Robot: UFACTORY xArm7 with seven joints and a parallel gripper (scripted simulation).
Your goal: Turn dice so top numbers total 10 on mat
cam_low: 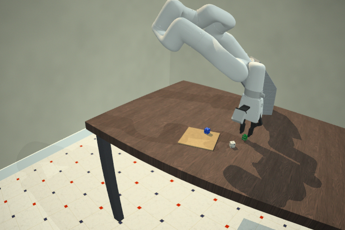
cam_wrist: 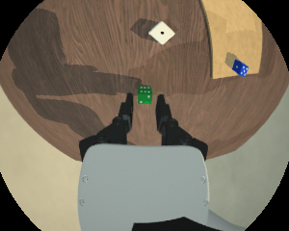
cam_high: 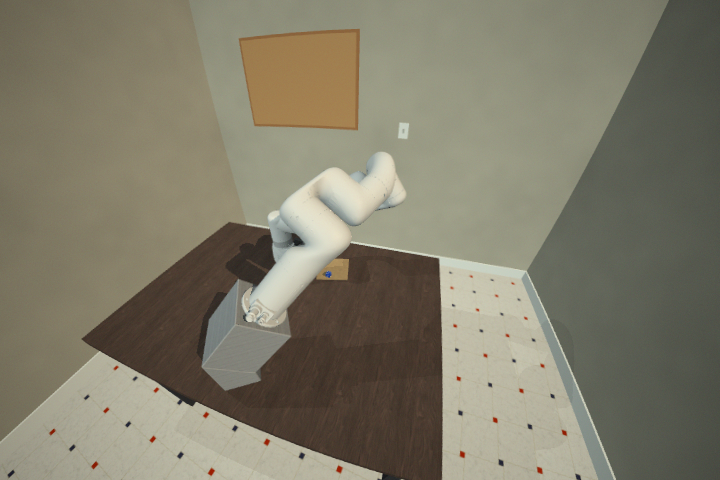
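Right now my hand is 40 mm above the green die. From my hand the other things lie so: tan mat 70 mm ahead, 180 mm to the right, 40 mm below; white die 80 mm ahead, 50 mm to the right, 40 mm below; blue die 20 mm ahead, 170 mm to the right, 30 mm below.
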